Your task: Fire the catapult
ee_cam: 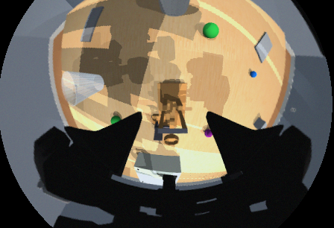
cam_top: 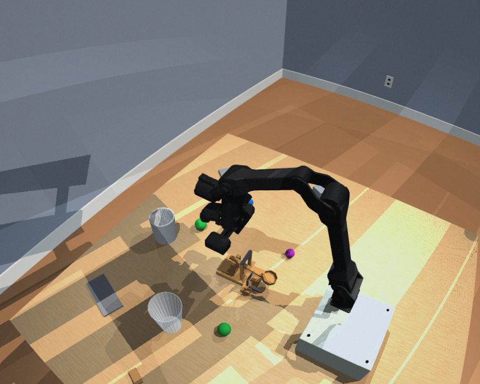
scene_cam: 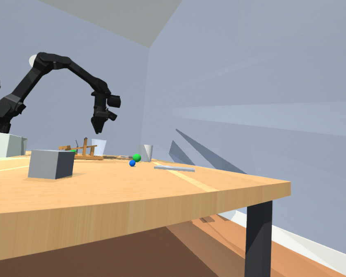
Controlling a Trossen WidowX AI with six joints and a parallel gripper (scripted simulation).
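The purple ball lies 140 mm behind my gripper tip, 160 mm to the right of it and 120 mm below it. The rest, counted from my gripper tip: white mug (270 mm ahead, 10 mm to the left, 110 mm below); translucent mug (20 mm ahead, 270 mm to the left, 110 mm below); wooden catapult (80 mm behind, 10 mm to the left, 90 mm below).
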